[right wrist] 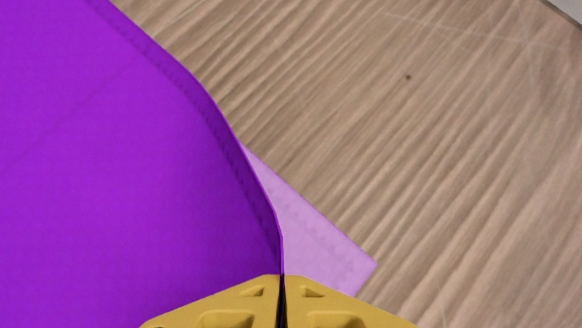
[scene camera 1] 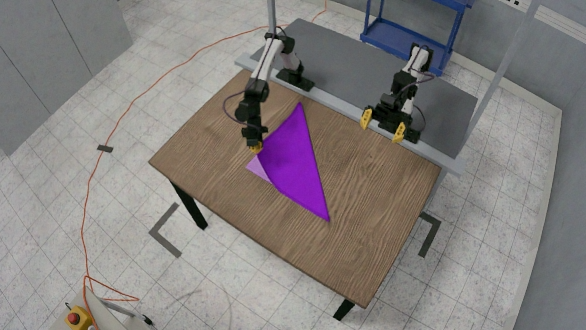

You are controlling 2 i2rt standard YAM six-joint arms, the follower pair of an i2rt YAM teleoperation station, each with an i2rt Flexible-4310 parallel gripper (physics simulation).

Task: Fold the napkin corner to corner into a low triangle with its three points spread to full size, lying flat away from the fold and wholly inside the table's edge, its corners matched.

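Observation:
The napkin (scene camera 1: 295, 157) (right wrist: 125, 165) is folded over along a line that runs down the right of its shape in scene camera 1, its deep purple side up. Its lower layer's pale lilac corner (scene camera 1: 258, 170) (right wrist: 315, 235) shows past the upper layer's edge and lies flat on the table. My right gripper (scene camera 1: 256, 150) (right wrist: 282, 289) is shut on the napkin's upper corner and holds it short of the lilac corner; the upper edge bends up towards the fingertips. My left gripper (scene camera 1: 382, 126) is open and empty, near the table's back edge, away from the napkin.
The wooden table (scene camera 1: 390, 200) (right wrist: 425, 150) carries the napkin, which lies inside its edges. A grey rail (scene camera 1: 345, 110) runs along the back of the table, with the dark arm base platform (scene camera 1: 350, 65) behind it. A blue cart (scene camera 1: 400, 37) stands farther back.

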